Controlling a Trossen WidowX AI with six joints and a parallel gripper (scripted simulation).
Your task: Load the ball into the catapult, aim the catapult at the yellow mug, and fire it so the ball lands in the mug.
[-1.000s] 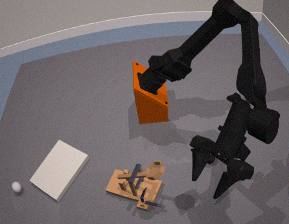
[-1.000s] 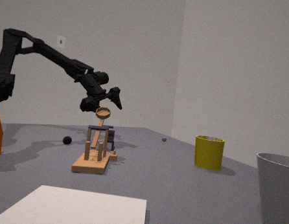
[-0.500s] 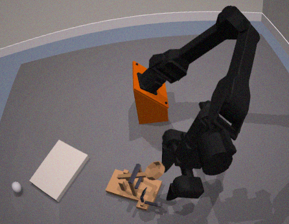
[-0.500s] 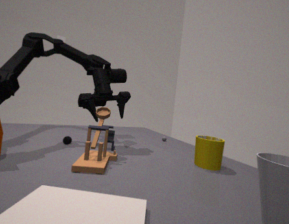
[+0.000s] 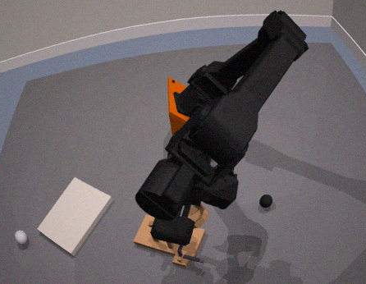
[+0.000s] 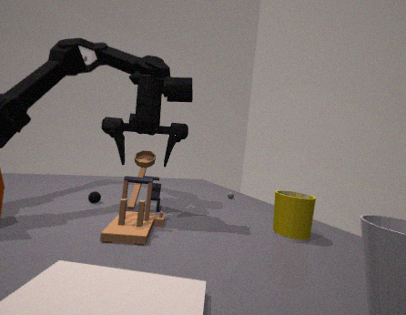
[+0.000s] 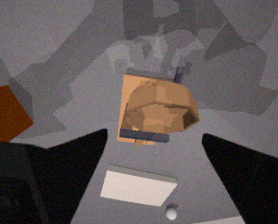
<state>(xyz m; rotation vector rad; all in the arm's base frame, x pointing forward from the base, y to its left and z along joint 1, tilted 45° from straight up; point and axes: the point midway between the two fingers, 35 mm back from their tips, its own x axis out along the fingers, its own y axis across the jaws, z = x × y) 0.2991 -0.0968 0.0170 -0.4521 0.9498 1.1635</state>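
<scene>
Now: the wooden catapult 10 mm ahead of my gripper tip, 10 mm to the right of it and 60 mm below it. The rest, counted from my gripper tip: flat white sheet (120 mm behind, 270 mm to the right, 120 mm below); then yellow mug (320 mm ahead, 170 mm to the right, 100 mm below); then black ball (60 mm behind, 200 mm to the left, 120 mm below).
</scene>
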